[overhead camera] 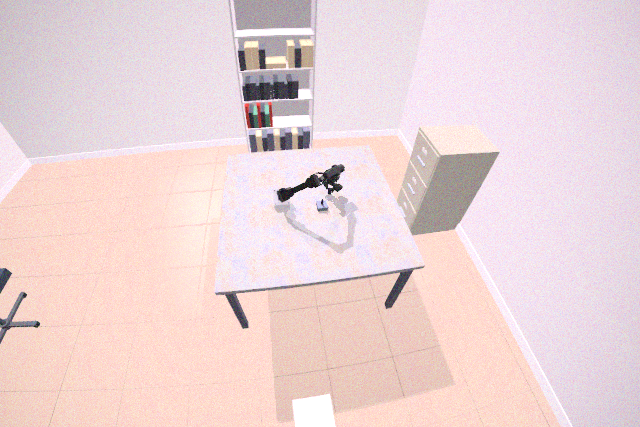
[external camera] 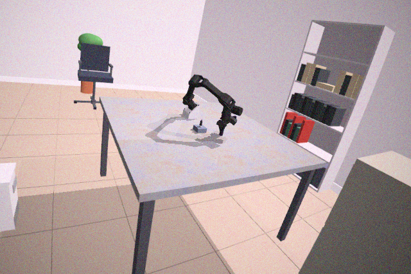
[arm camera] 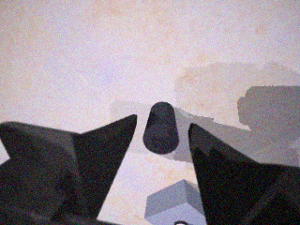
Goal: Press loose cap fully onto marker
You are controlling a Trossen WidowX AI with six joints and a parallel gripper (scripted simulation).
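Right now the dark marker cap is right at my gripper tip.
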